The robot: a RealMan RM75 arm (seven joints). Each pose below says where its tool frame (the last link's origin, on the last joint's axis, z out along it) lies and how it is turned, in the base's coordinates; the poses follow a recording.
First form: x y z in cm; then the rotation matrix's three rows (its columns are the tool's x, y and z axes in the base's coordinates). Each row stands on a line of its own.
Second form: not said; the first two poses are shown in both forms.
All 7 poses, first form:
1:
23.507 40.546 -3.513
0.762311 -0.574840 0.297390
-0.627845 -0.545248 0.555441
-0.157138 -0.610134 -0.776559
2:
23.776 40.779 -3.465
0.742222 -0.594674 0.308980
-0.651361 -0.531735 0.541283
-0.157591 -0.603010 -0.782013
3:
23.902 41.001 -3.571
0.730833 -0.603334 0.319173
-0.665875 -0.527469 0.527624
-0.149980 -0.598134 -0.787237
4:
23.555 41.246 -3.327
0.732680 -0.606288 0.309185
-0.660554 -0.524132 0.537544
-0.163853 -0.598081 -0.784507
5:
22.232 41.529 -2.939
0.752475 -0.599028 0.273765
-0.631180 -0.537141 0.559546
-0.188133 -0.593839 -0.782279
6:
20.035 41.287 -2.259
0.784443 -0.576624 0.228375
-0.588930 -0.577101 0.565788
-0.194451 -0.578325 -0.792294
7:
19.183 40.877 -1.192
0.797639 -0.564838 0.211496
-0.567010 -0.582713 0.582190
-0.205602 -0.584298 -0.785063
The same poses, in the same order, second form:
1: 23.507 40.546 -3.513 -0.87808 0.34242 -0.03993 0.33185
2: 23.776 40.779 -3.465 -0.87407 0.35639 -0.04330 0.32729
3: 23.902 41.001 -3.571 -0.87257 0.36364 -0.04848 0.32254
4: 23.555 41.246 -3.327 -0.87197 0.36321 -0.04167 0.32559
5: 22.232 41.529 -2.939 -0.87634 0.35095 -0.02443 0.32903
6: 20.035 41.287 -2.259 -0.88795 0.32816 -0.00955 0.32212
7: 19.183 40.877 -1.192 -0.88958 0.31808 -0.00166 0.32782
